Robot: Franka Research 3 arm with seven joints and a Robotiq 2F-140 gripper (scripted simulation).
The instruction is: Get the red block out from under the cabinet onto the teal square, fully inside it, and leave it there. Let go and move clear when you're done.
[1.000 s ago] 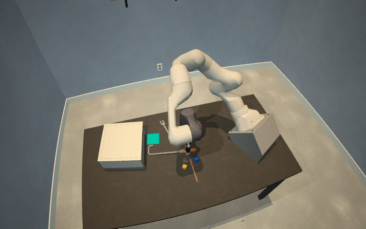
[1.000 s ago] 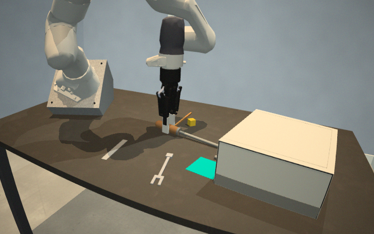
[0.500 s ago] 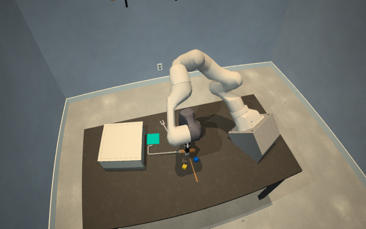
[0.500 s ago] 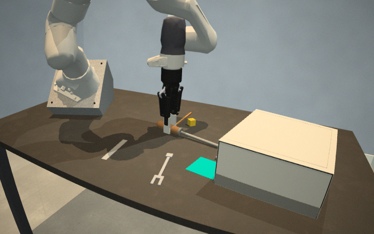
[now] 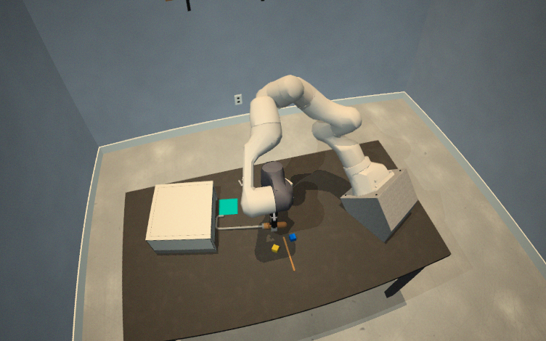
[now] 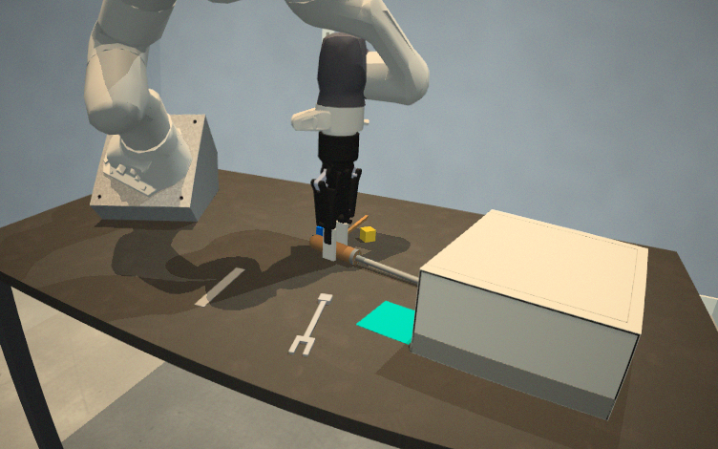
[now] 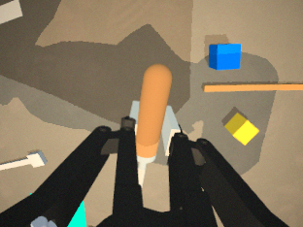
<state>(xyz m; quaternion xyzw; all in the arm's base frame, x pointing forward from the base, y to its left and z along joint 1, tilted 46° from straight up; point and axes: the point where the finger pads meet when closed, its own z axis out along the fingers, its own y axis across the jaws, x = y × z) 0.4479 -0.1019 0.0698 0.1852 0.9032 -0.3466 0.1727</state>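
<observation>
Right now the teal square is 13 cm ahead of my hand, 22 cm to the right of it and 4 cm below it. The rest, counted from my hand: yellow cube 5 cm ahead, 10 cm to the left, 2 cm below; hook tool 8 cm ahead, 8 cm to the right, 2 cm below; blue cube 4 cm behind, 10 cm to the left, 2 cm below.
</observation>
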